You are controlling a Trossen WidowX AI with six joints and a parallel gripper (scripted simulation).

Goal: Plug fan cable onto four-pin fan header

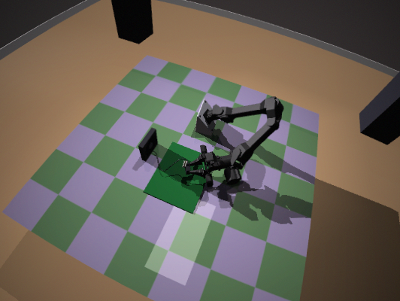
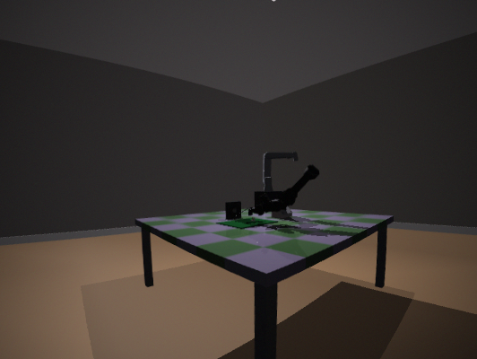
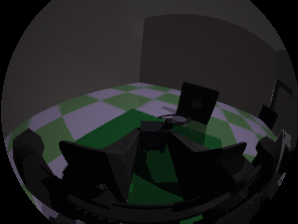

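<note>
Now: gripper tip 90 mm above the green board and 20 mm to the left of it. From my gripper tip the other things lie so: black plug (10 mm below); then black fan (220 mm to the right, 40 mm behind, 20 mm below).
</note>
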